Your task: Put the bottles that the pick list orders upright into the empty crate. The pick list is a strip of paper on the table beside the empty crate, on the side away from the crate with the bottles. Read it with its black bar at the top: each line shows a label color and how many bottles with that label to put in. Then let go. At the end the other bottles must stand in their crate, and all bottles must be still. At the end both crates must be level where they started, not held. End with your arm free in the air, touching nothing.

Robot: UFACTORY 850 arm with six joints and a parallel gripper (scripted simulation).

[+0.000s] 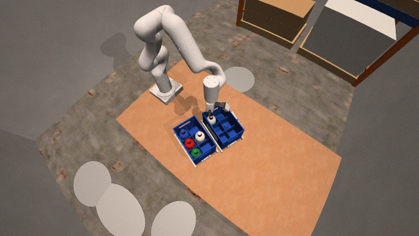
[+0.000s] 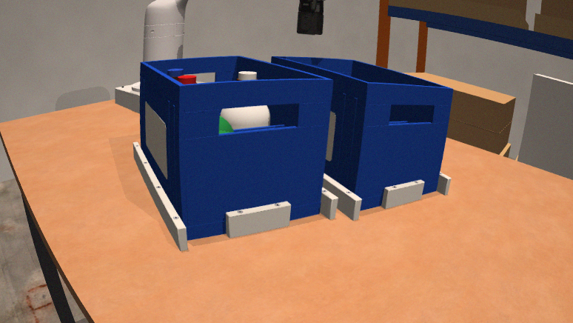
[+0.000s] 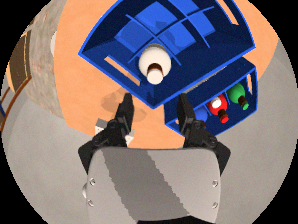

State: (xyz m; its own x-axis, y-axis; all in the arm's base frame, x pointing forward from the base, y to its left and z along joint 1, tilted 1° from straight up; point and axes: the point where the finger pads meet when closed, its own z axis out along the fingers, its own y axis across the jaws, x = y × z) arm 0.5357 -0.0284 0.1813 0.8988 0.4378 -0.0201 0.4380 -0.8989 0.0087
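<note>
Now: the blue-label bottle 21 cm to the right of my hand, 15 cm below it and 9 cm behind it. The rest, counted from my hand: white-label bottle (16 cm to the right, 15 cm below, 1 cm ahead); then pick list (24 cm below, 15 cm to the left, 13 cm ahead); then red bottle (25 cm to the right, 15 cm below, 1 cm behind).
</note>
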